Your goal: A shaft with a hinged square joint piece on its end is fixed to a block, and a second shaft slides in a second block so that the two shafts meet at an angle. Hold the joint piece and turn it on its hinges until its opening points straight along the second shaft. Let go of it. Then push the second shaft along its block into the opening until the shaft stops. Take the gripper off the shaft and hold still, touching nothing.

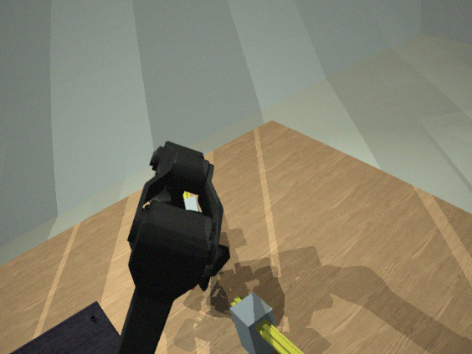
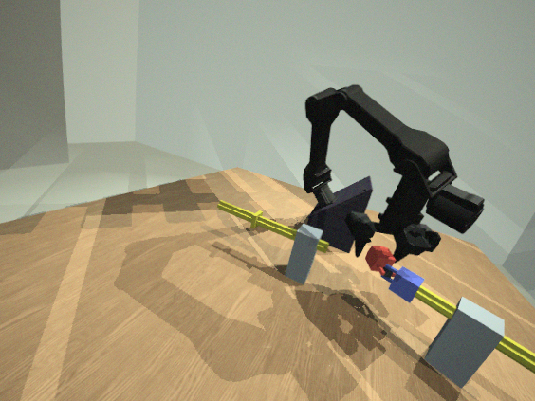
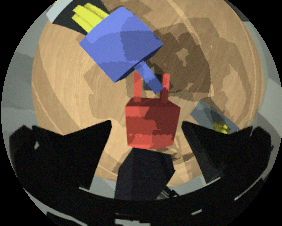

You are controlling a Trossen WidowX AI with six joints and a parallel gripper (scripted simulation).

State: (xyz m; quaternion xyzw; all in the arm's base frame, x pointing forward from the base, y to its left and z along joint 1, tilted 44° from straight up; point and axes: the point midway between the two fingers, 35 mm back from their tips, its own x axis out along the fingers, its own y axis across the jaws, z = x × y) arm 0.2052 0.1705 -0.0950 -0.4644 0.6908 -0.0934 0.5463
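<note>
Now: the red square joint piece 20 mm ahead of my gripper tip, 10 mm to the left of it and 10 mm above it.
</note>
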